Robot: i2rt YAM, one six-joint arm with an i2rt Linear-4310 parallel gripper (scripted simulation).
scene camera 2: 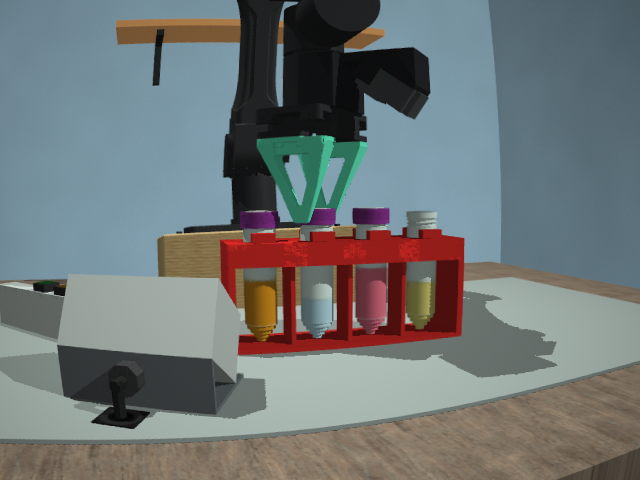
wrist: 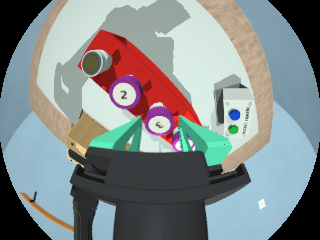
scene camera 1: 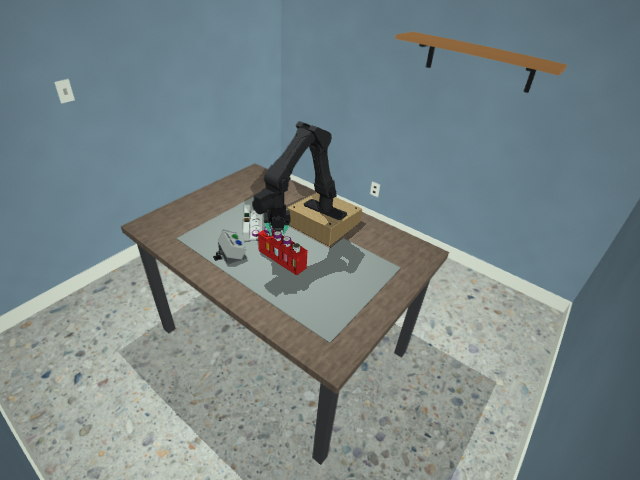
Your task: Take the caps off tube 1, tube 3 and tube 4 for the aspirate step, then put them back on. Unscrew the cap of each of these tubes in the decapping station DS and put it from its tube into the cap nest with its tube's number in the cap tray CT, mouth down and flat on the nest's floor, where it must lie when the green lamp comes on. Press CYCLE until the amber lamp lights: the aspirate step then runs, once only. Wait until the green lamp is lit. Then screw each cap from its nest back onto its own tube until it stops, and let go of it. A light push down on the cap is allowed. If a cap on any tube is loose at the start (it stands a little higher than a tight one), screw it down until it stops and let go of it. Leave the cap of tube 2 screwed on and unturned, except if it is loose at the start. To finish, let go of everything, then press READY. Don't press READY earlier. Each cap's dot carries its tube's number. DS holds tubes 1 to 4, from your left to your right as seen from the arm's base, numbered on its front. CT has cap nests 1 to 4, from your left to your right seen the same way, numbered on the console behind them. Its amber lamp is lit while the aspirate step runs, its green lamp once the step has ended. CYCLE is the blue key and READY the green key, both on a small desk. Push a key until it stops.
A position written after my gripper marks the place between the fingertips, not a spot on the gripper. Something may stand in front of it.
Observation:
In view: my gripper (scene camera 2: 314, 222), a grey key desk (scene camera 2: 163, 334) and a grey mat (scene camera 2: 518, 337).
My gripper shows as well in the wrist view (wrist: 160, 119). The grey key desk is seen too in the wrist view (wrist: 238, 97) and in scene camera 1 (scene camera 1: 228, 247). The grey mat also shows in the wrist view (wrist: 193, 51) and in scene camera 1 (scene camera 1: 339, 282).

